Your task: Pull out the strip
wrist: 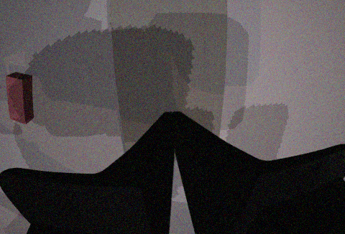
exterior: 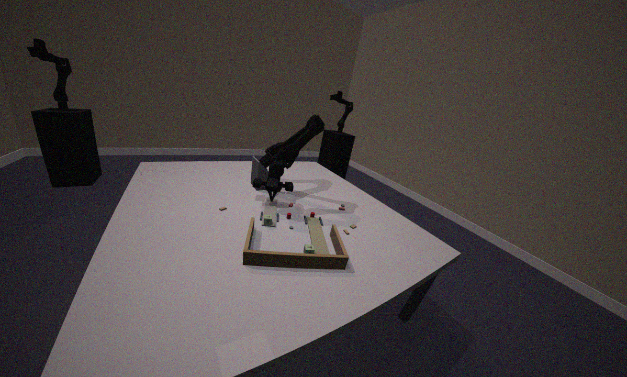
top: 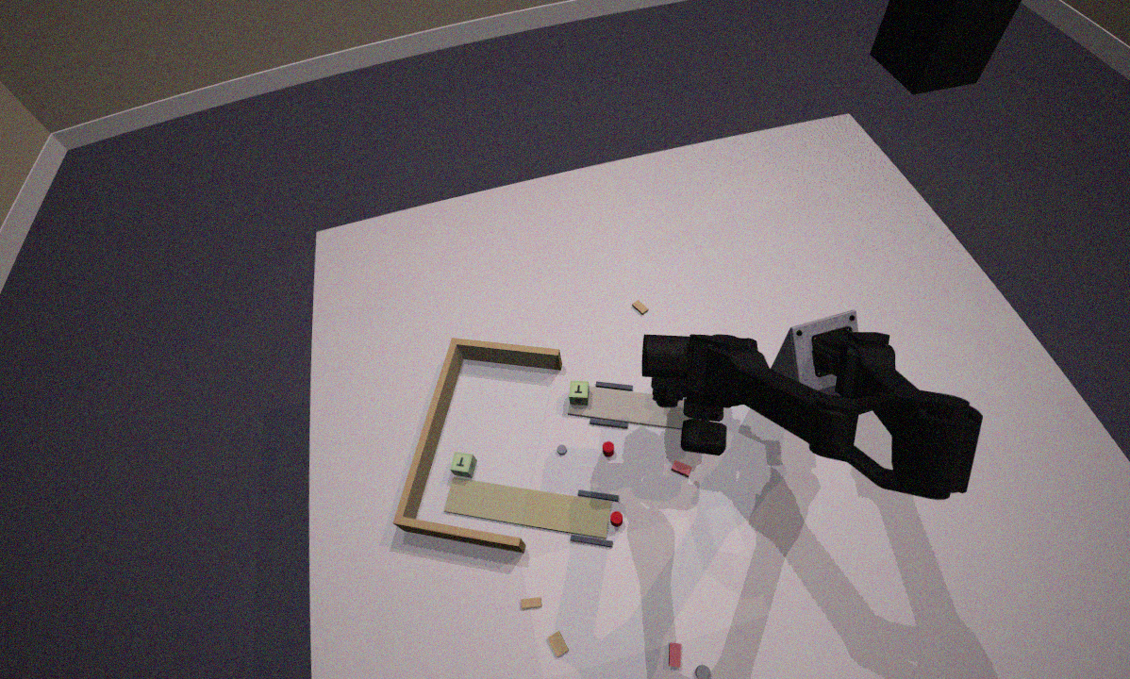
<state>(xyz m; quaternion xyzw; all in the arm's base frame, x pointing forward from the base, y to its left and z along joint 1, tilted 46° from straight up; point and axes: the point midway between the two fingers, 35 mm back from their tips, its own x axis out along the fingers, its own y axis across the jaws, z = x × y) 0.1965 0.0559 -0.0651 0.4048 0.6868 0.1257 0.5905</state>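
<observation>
My gripper tip is 230 mm short of the grey disc.
</observation>
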